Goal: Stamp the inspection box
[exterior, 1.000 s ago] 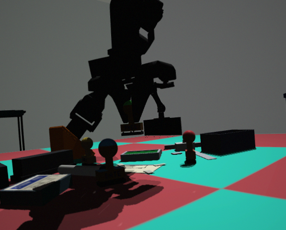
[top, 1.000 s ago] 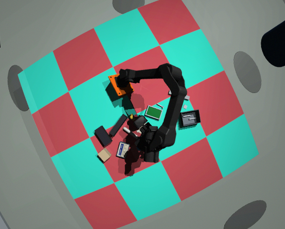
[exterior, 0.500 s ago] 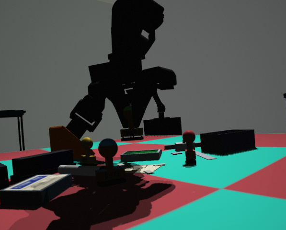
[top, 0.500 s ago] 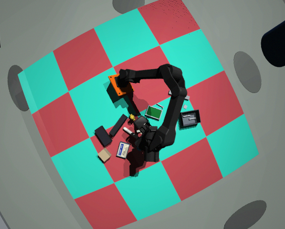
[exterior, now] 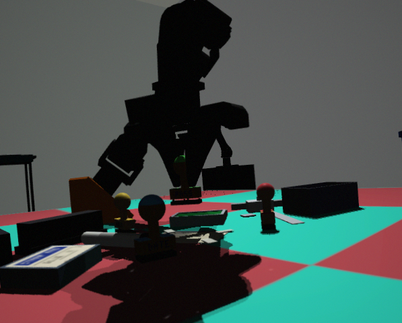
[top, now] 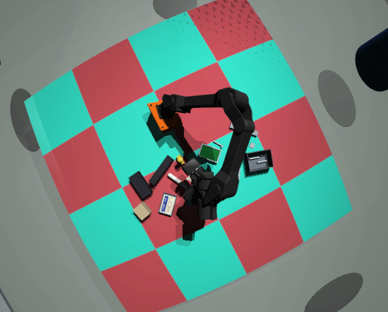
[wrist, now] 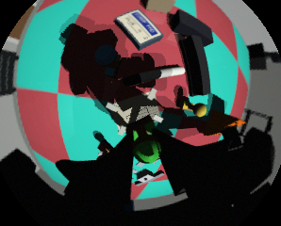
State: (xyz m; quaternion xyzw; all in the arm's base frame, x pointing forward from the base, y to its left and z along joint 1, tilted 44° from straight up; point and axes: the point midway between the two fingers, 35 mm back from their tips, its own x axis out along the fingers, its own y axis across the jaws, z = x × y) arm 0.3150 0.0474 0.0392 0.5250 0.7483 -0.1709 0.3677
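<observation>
Right now the cream card is 7 cm below my gripper tip. Also, from my gripper tip: white marker: 1 cm ahead, 8 cm to the right, 6 cm below; then blue-topped date stamp: 8 cm ahead, 8 cm to the right, 5 cm below; then PASS stamp: right at my gripper tip.
</observation>
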